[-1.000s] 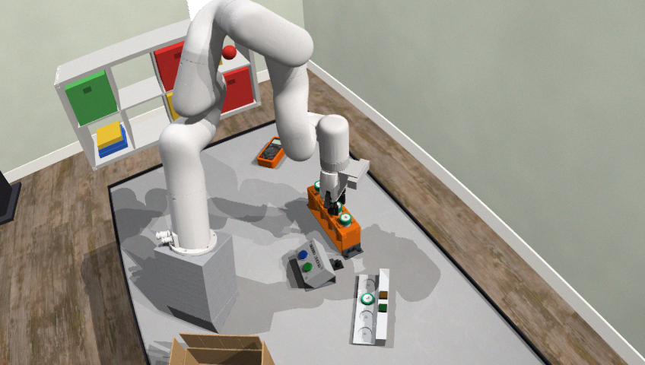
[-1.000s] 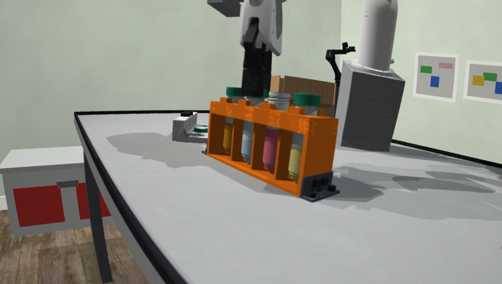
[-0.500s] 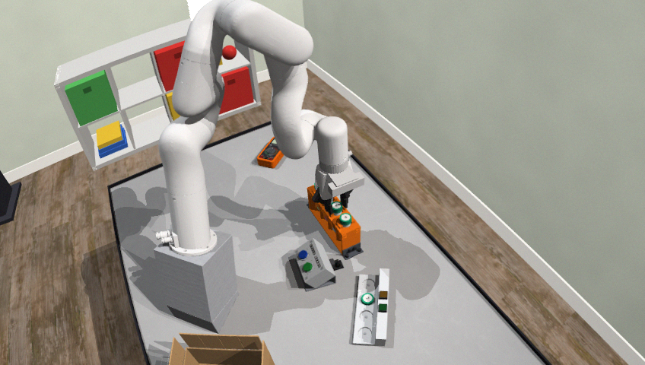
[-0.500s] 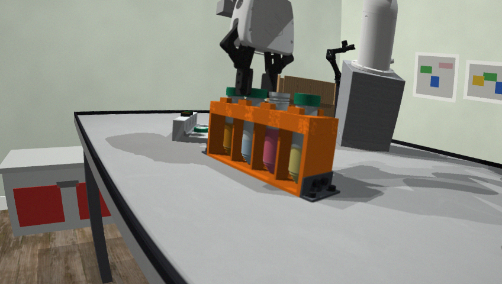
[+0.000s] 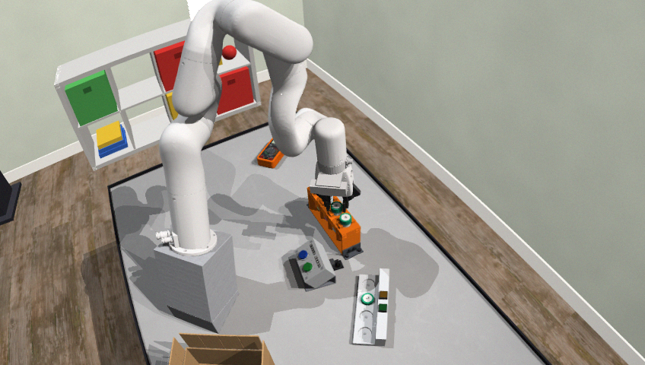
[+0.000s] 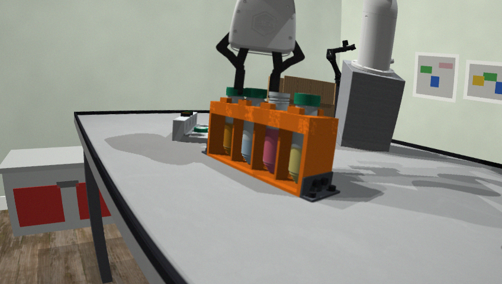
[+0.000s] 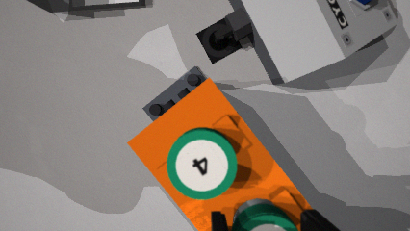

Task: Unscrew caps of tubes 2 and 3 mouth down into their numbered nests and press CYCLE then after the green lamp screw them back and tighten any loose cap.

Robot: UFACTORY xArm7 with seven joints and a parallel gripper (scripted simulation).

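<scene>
My gripper is now 10 mm above the tube 3 threaded neck. From my hand the other things lie so: cap 4 (50 mm to the right, 10 mm below); cap 1 (100 mm to the left, 10 mm below, 10 mm behind); cap 3 (10 mm below).
</scene>
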